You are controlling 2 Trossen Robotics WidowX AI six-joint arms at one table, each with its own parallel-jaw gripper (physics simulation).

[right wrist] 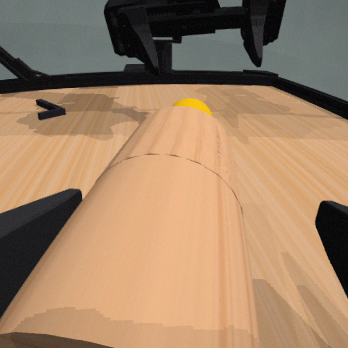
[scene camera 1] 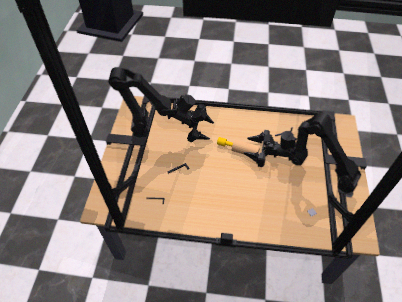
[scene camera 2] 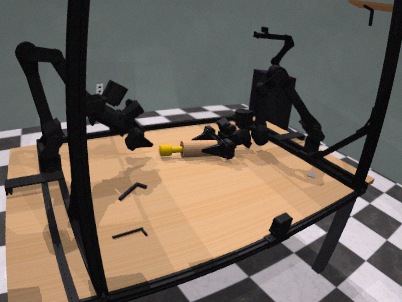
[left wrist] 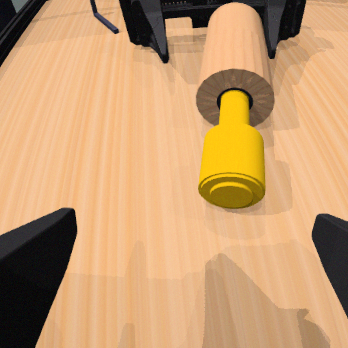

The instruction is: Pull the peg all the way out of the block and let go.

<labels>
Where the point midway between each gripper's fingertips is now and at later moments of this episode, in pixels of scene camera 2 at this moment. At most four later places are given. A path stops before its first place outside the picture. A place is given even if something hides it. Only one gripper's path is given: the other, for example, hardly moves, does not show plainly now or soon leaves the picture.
My left gripper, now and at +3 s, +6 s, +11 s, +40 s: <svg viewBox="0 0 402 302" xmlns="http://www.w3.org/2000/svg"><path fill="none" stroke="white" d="M148 138L156 154L173 153L133 145L147 151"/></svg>
</labels>
